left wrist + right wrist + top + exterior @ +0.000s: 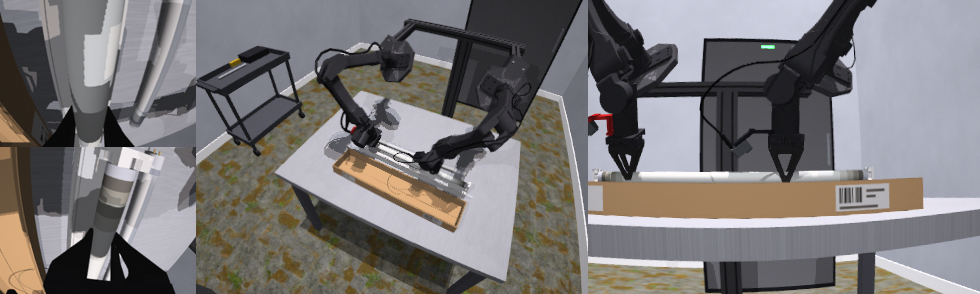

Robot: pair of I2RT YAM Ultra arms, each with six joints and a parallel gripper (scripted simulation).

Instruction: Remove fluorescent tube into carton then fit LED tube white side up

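The light fixture lies 10 mm behind my left hand, 120 mm to the right of it and 10 mm below it. From my left hand the other things lie so: carton (150 mm ahead, 130 mm to the right, 40 mm below); old fluorescent tube (10 mm behind, 120 mm to the right); LED tube (100 mm behind, 140 mm to the right, 50 mm below).
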